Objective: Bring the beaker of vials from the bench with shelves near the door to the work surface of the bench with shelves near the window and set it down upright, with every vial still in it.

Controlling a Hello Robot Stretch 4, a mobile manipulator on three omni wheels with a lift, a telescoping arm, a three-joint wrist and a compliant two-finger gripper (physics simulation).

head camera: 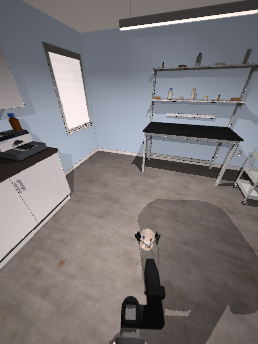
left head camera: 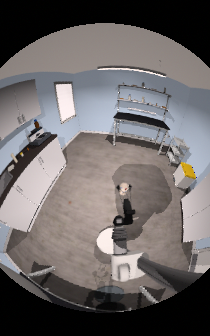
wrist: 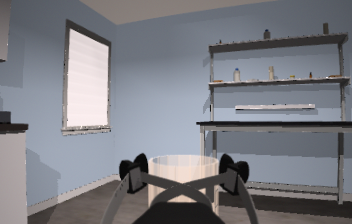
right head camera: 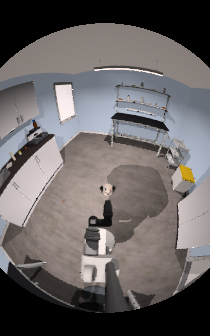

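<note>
The clear beaker (head camera: 147, 240) (left head camera: 124, 188) (right head camera: 107, 189) (wrist: 183, 172) is upright between the fingertips, held above the floor. Small red and blue spots of vials show inside it in the head camera view; their number cannot be told. My gripper (head camera: 148, 237) (wrist: 183, 167) is shut on the beaker, one black pad at each side. The bench with shelves near the window, with its black work surface (head camera: 192, 132) (left head camera: 142, 121) (right head camera: 140, 121) (wrist: 280, 123), stands at the far wall, well beyond the gripper. The other bench with shelves cannot be made out.
The window (head camera: 71, 90) (wrist: 89, 80) is left of the bench. A counter with white cabinets (head camera: 35, 190) runs along the left. A white cart (head camera: 250, 177) (left head camera: 177, 151) and a yellow-topped bin (left head camera: 185, 176) (right head camera: 183, 178) stand right of the bench. Bottles stand on the bench's shelves (wrist: 280, 81).
</note>
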